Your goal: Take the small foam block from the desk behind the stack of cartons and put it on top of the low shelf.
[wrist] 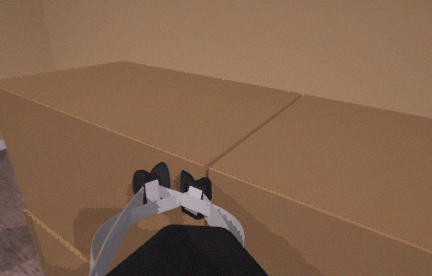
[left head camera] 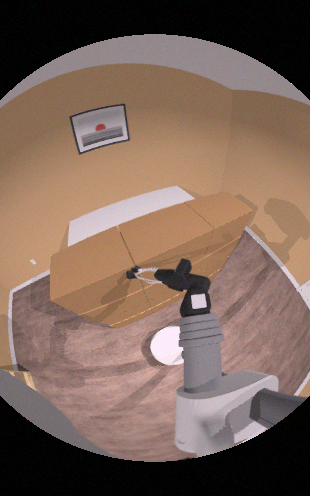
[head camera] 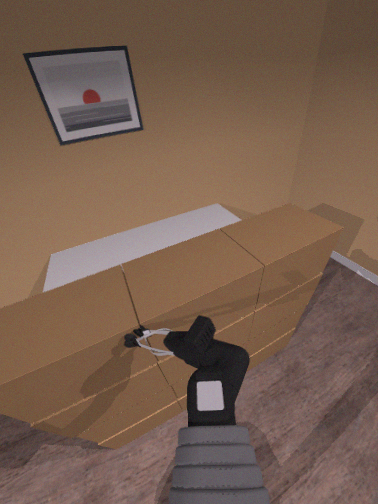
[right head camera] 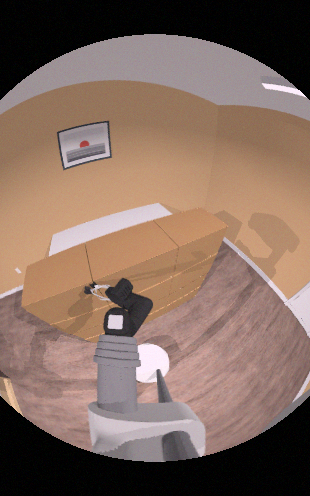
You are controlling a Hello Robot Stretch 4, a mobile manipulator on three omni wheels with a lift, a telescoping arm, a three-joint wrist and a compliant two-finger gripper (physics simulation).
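Where they show: gripper, fingertip midpoint: (wrist: 171, 182) (left head camera: 128, 271) (head camera: 130, 335) (right head camera: 87, 287); robot's base, origin of the base link: (left head camera: 171, 344) (right head camera: 147, 361).
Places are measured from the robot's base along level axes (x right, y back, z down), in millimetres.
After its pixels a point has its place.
Observation:
The stack of cartons (head camera: 190, 270) @(x -46, y -581, z -1052 mm) (left head camera: 160, 217) @(x -72, y -677, z -1052 mm) (right head camera: 131, 245) @(x -29, y -595, z -1052 mm) (wrist: 125, 110) @(x -353, y -355, z -1052 mm) stands as a wide brown wall. Behind it part of the white desk top (head camera: 135, 242) @(x -511, y -1296, z -692 mm) (left head camera: 125, 210) @(x -449, y -1288, z -692 mm) (right head camera: 105, 227) @(x -434, y -1277, z -692 mm) shows. The small foam block does not show; the cartons hide part of the desk. My gripper (head camera: 136, 335) @(x -219, y -361, z -1023 mm) (left head camera: 134, 272) @(x -219, y -361, z -1023 mm) (right head camera: 90, 288) @(x -219, y -361, z -1023 mm) (wrist: 171, 182) @(x -219, y -361, z -1023 mm) is open by a narrow gap and empty. It appears on the robot's side of the cartons, near a seam and the upper front edge. A pale wooden piece (left head camera: 25, 376) @(x -2053, y 1041, z -51 mm) (right head camera: 10, 395), possibly the low shelf, is partly visible at the lower left.
A wall with a framed picture (head camera: 90, 95) @(x -598, y -1524, z -1632 mm) (left head camera: 100, 128) @(x -595, y -1526, z -1604 mm) (right head camera: 84, 145) @(x -593, y -1527, z -1600 mm) rises behind the desk. Another wall meets it at the right. My round white base (left head camera: 166, 345) @(x -51, y -3, z -187 mm) (right head camera: 153, 362) @(x 62, y -5, z -187 mm) stands on the wood floor (head camera: 320, 380) @(x 756, y -515, z 28 mm) in front of the cartons.

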